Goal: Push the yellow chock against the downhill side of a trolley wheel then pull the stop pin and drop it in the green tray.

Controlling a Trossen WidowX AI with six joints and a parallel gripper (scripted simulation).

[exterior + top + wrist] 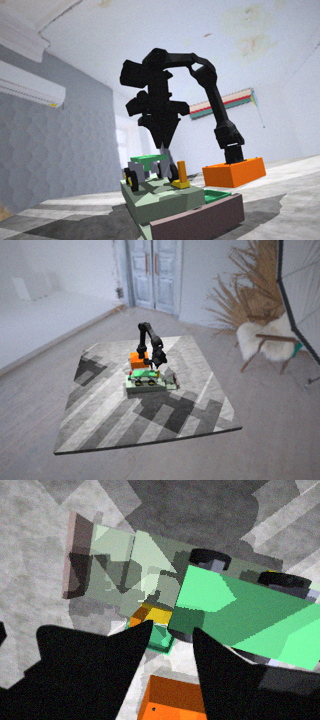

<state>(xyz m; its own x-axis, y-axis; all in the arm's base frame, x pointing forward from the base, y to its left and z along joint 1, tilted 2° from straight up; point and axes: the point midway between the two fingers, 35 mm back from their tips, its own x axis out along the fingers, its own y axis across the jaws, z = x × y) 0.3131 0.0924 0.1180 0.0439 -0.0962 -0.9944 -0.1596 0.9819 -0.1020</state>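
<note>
The red-headed stop pin lies 200 mm to the right of my gripper tip, 30 mm below it and 10 mm ahead of it. From my gripper tip the other things lie so: pale green ramp 120 mm below, 80 mm to the right, 30 mm ahead; then trolley 90 mm to the right, 50 mm below, 30 mm ahead; then yellow chock 80 mm below, 30 mm behind, 10 mm to the left.
</note>
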